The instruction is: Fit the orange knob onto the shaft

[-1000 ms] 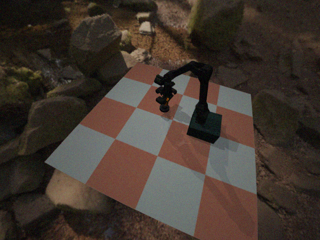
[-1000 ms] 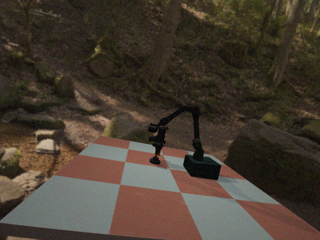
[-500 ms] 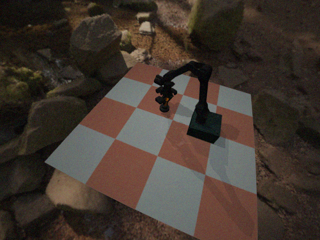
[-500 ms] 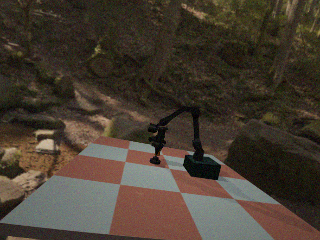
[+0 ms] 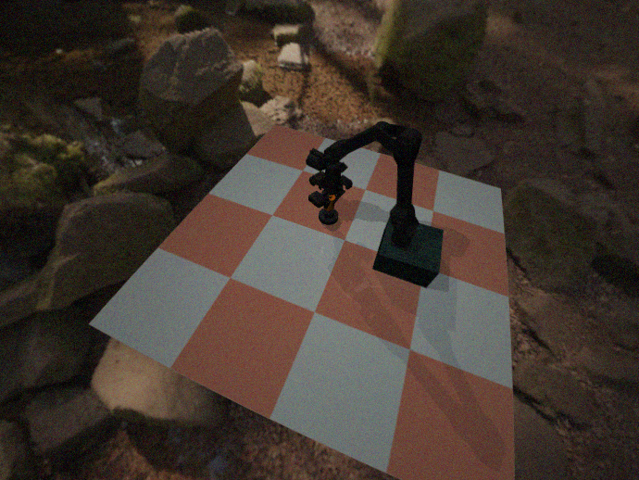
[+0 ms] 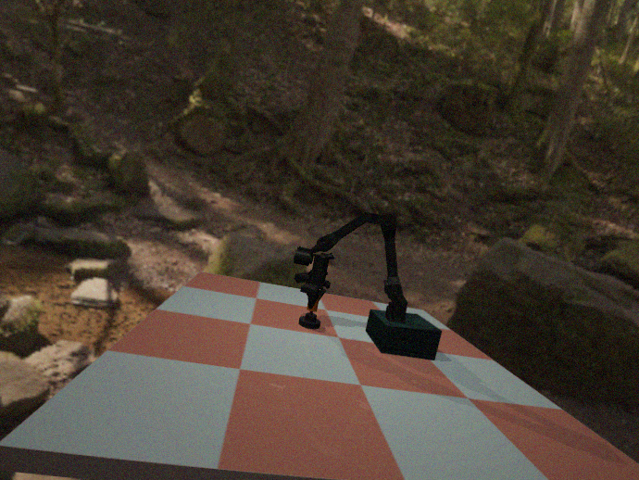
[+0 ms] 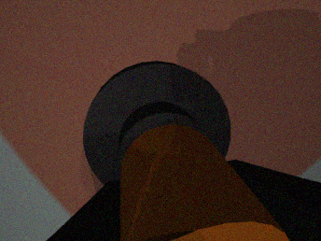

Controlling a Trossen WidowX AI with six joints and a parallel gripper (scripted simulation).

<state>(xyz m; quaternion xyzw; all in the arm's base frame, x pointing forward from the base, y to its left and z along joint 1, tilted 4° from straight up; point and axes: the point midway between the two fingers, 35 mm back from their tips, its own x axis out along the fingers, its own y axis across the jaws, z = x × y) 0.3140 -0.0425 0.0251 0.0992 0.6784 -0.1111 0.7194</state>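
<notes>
Right now the orange knob is 20 mm above my gripper tip. From my gripper tip the other things lie so: round pedestal 40 mm below.
</notes>
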